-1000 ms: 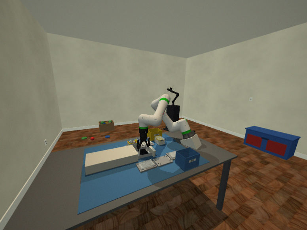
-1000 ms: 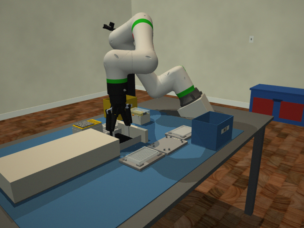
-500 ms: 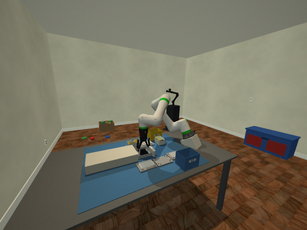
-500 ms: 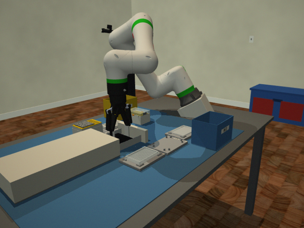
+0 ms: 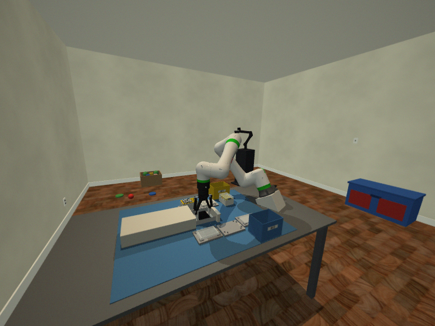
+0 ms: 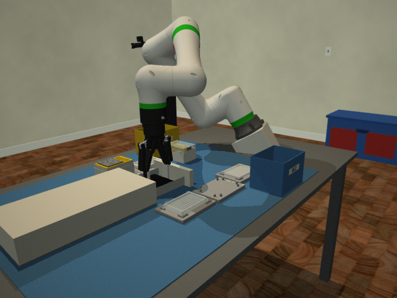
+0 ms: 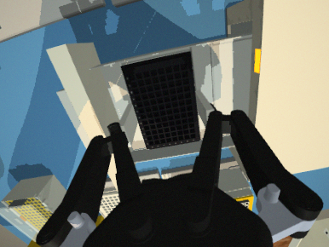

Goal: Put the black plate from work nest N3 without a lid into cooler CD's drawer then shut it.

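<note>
Now: hand 2 cm above the black plate. The rest, counted from my hand: yellow tip box 1 cm behind, 20 cm to the right, 1 cm above; then cooler CD 16 cm ahead, 4 cm to the right, 1 cm below; then drawer 3 cm ahead, 1 cm to the right, 2 cm below.
</note>
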